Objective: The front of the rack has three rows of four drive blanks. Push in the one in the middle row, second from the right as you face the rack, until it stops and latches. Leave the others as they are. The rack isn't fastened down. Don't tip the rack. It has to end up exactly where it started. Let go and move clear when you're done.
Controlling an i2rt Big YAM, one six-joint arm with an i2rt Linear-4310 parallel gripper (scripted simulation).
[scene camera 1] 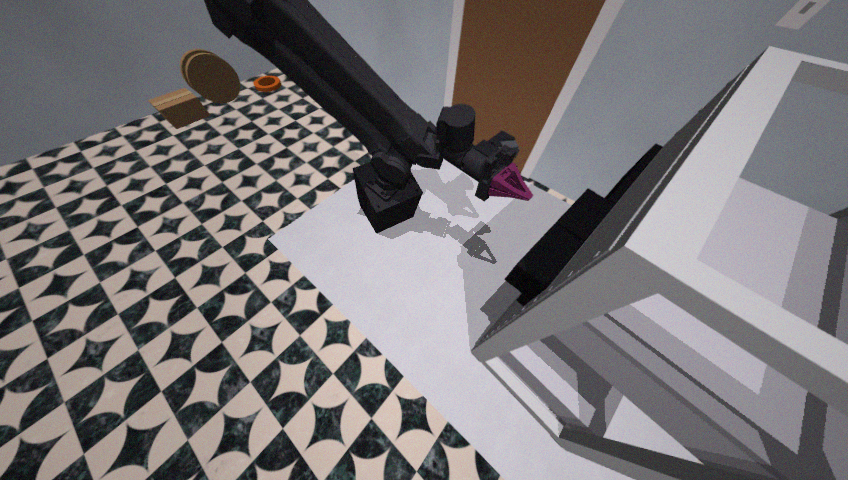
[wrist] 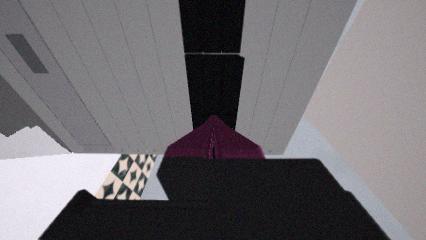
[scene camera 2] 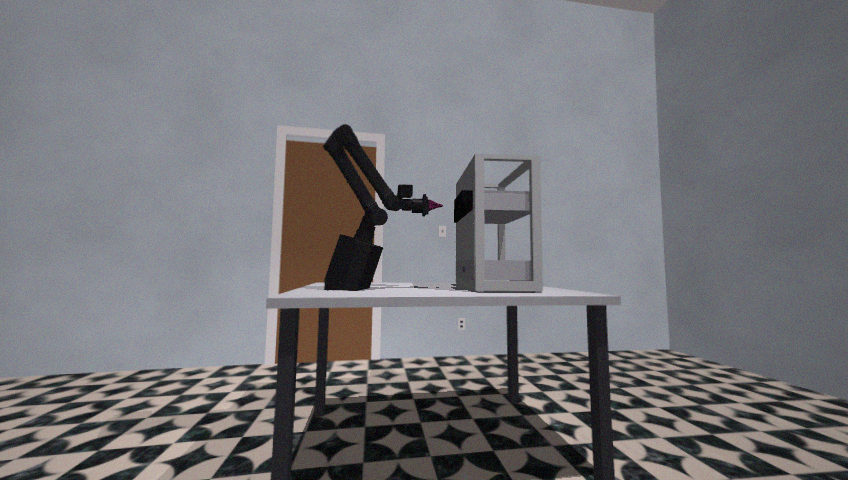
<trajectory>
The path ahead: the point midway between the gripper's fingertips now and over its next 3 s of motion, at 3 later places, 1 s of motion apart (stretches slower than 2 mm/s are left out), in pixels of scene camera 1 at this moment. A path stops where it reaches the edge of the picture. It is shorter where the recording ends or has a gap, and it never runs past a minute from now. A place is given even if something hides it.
The gripper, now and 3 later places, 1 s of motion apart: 530,198; 557,217; 567,222; 578,229
</trajectory>
